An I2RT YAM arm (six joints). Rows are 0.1 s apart.
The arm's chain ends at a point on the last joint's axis. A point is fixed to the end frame.
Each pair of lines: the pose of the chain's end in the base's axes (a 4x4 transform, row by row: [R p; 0 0 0 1], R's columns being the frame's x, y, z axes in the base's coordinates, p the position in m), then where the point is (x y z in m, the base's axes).
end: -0.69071 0.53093 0.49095 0.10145; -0.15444 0.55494 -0.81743 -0.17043; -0.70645 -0.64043 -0.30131 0.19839; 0 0 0 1
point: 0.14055 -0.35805 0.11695
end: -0.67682 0.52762 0.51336 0.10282; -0.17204 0.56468 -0.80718 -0.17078; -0.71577 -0.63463 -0.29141 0.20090; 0 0 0 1
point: 0.14727 -0.35773 0.12068
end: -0.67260 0.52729 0.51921 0.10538; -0.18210 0.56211 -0.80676 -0.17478; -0.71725 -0.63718 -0.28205 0.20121; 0 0 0 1
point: 0.15125 -0.36217 0.12282
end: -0.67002 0.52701 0.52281 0.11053; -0.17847 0.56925 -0.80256 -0.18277; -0.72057 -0.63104 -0.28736 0.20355; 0 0 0 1
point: 0.15727 -0.36933 0.12373
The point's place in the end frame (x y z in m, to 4 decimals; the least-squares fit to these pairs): 0.0595 -0.0312 0.1971
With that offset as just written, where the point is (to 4 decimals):
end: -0.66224 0.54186 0.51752 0.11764; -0.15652 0.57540 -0.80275 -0.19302; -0.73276 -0.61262 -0.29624 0.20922; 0 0 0 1
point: 0.1633 -0.3785 0.1263
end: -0.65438 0.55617 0.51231 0.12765; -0.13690 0.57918 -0.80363 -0.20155; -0.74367 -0.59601 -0.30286 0.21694; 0 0 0 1
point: 0.1723 -0.3862 0.1316
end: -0.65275 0.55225 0.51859 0.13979; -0.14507 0.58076 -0.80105 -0.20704; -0.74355 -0.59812 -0.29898 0.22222; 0 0 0 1
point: 0.1859 -0.3917 0.1377
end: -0.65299 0.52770 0.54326 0.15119; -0.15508 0.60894 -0.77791 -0.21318; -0.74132 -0.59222 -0.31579 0.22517; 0 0 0 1
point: 0.2029 -0.3947 0.1373
